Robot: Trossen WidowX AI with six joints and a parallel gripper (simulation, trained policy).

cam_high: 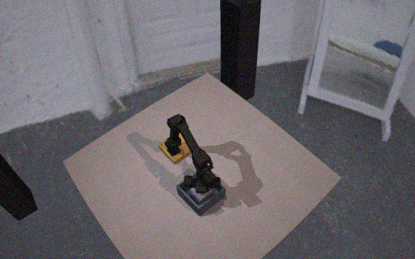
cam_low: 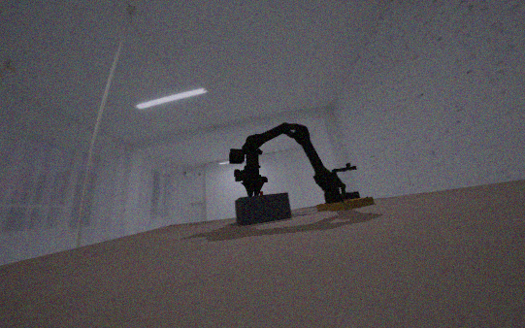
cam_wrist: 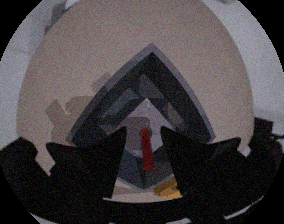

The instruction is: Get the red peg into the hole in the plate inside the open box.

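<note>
Right now the red peg is 3 cm behind my gripper tip, 2 cm to the left of it and 1 cm below it. From my gripper tip the other things lie so: plate: 2 cm behind, 1 cm to the left, 5 cm below; then box: 2 cm behind, 1 cm to the left, 7 cm below.
</note>
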